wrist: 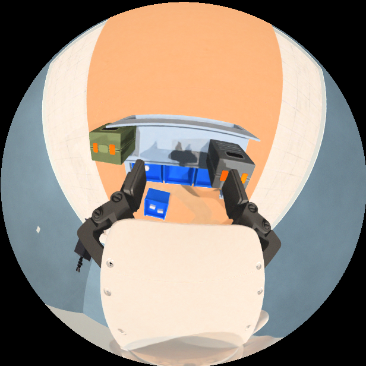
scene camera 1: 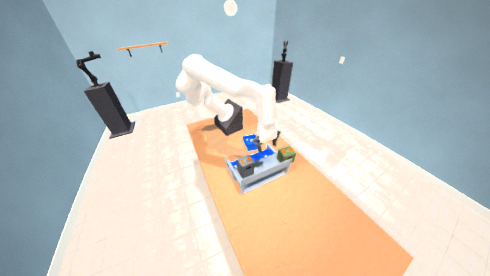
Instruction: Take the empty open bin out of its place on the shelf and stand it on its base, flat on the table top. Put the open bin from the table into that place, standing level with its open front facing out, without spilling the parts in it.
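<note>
The pale blue shelf (scene camera 1: 265, 175) (wrist: 165, 132) stands on the orange table top (scene camera 1: 300, 215) (wrist: 185, 65). In the wrist view its row holds a left blue bin (wrist: 154, 172) with a white part in it, a middle blue bin (wrist: 179, 175) in which no part shows, and a right blue bin (wrist: 202, 178) partly hidden by a grey case. Another blue bin (scene camera 1: 249, 142) (wrist: 157, 204) with pale parts in it stands on the table behind the shelf as scene camera 1 sees it. My gripper (scene camera 1: 267, 146) (wrist: 186, 173) is open and empty, above the shelf's bin side.
The grey case (scene camera 1: 245, 167) (wrist: 230, 157) with orange latches stands on the shelf top at one end. A green case (scene camera 1: 286, 155) (wrist: 107, 150) stands at the other end. My arm's dark base (scene camera 1: 229, 119) is beyond the table bin. Dark pedestals (scene camera 1: 107, 107) (scene camera 1: 282, 80) stand off the mat.
</note>
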